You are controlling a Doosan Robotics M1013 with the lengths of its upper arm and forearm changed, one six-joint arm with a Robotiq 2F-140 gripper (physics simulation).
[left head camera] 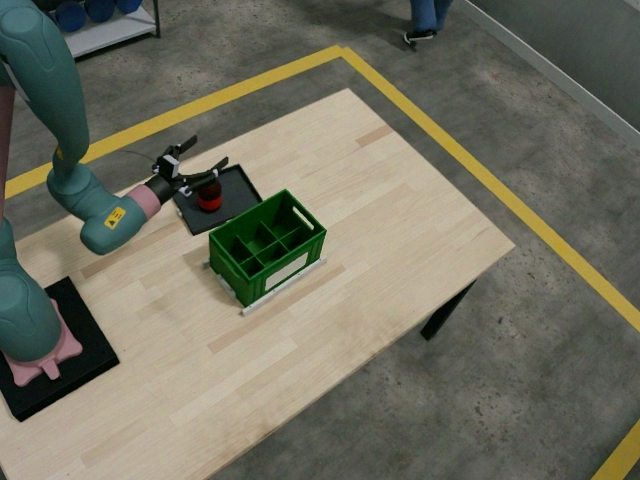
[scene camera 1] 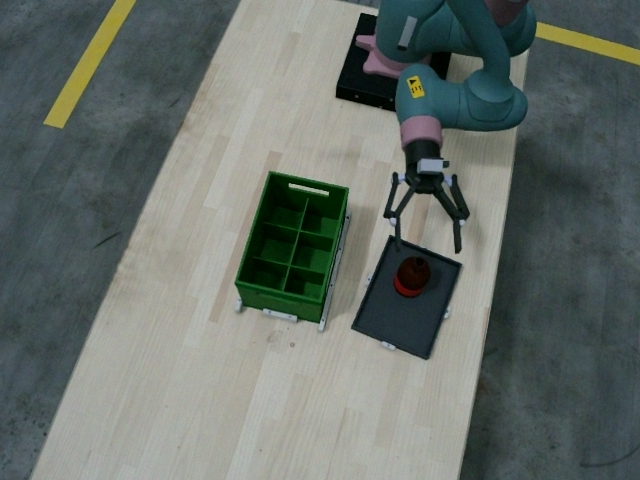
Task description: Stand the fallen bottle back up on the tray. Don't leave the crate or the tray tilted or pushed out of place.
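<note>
The dark red-brown bottle [left head camera: 209, 199] [scene camera 1: 410, 280] with a bright red band stands upright on the black tray [left head camera: 241, 190] [scene camera 1: 400, 329]. In the left head camera view a finger hides its top. The tray lies flat on the table. My gripper [left head camera: 209, 150] [scene camera 1: 428, 249] is open and empty, its fingers spread wide. It is apart from the bottle, on the robot base's side of it, with the fingertips near the tray's edge in the scene view. The green crate [left head camera: 228, 273] [scene camera 1: 281, 304] stands level beside the tray, and its visible compartments are empty.
Light grey strips [left head camera: 284, 287] [scene camera 1: 336, 273] lie along the crate's sides. Small grey blocks [scene camera 1: 388, 345] sit at the tray's edges. The robot base stands on a black plate [left head camera: 98, 356] [scene camera 1: 361, 85] on the wooden table [left head camera: 361, 310] [scene camera 1: 206, 387].
</note>
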